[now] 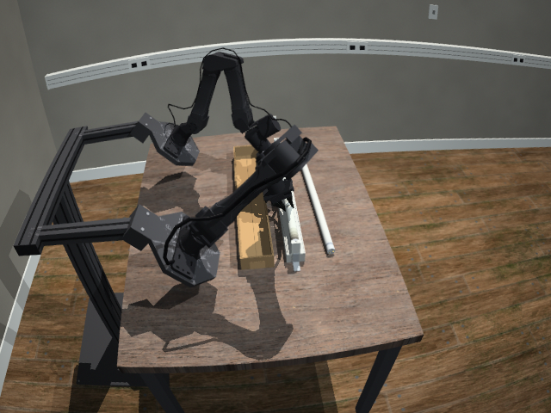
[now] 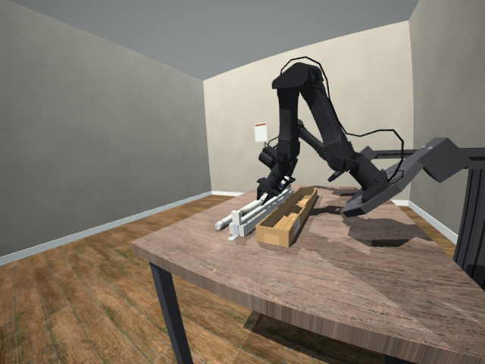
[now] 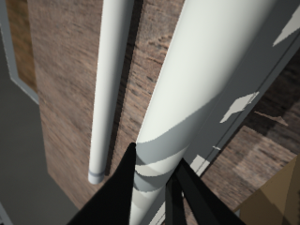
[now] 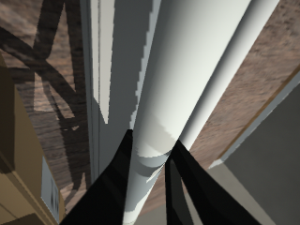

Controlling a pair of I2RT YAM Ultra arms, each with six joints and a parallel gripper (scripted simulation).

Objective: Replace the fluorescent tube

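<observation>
The light fixture is 20 mm behind my left hand, 120 mm to the right of it and 10 mm below it. The rest, counted from my left hand: old fluorescent tube (20 mm behind, 120 mm to the right); then carton (140 mm behind, 100 mm to the right, 40 mm below); then LED tube (90 mm ahead, 130 mm to the right, 60 mm below).
My right hand is 2 cm short of the old fluorescent tube and 12 cm to the right of it. Also, from my right hand: light fixture: 2 cm ahead, 12 cm to the left, 1 cm below; then carton: 11 cm behind, 13 cm to the left, 4 cm below; then LED tube: 12 cm ahead, 11 cm to the left, 6 cm below.
</observation>
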